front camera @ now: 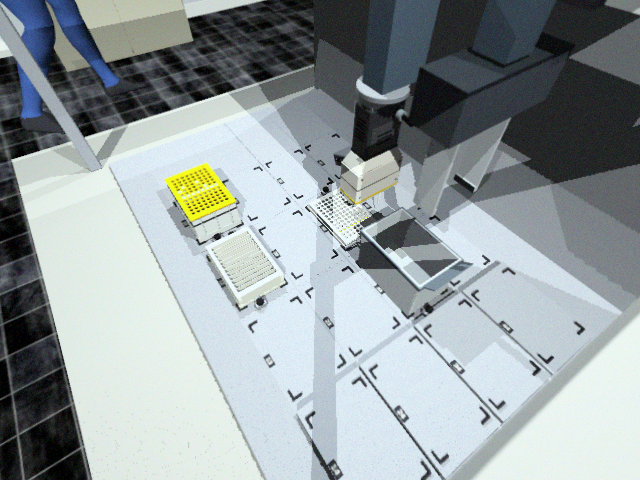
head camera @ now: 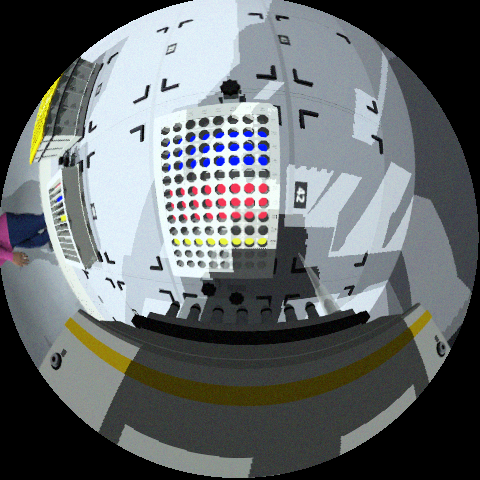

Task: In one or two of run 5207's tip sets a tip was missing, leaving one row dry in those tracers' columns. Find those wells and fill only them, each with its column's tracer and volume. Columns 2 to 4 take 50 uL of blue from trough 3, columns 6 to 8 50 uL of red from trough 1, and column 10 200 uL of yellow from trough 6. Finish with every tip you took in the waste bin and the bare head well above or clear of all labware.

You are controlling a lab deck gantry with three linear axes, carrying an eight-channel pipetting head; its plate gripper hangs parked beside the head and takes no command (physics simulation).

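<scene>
The white 96-well plate (front camera: 345,244) (head camera: 273,200) shows blue in three well columns, red in three and yellow in one; in the head view liquid shows along each of these. Some far-edge wells are hard to read. The pipetting head (front camera: 369,175) (head camera: 240,367) hangs above the plate's back right part. One pale tip (head camera: 321,289) is on its rightmost channel in the head view; the other nozzles look bare. The trough reservoir (front camera: 263,291) (head camera: 82,220) stands front left of the plate. The waste bin (front camera: 408,298) is beside the plate. My parked plate gripper (front camera: 453,200) is open and empty.
A yellow-topped tip rack (front camera: 201,192) (head camera: 65,112) stands behind the reservoir, with some tip positions looking different from others. Dark locating knobs (front camera: 260,301) (head camera: 230,88) stand beside the labware. A grey post runs up at the left. A person's legs show beyond the deck.
</scene>
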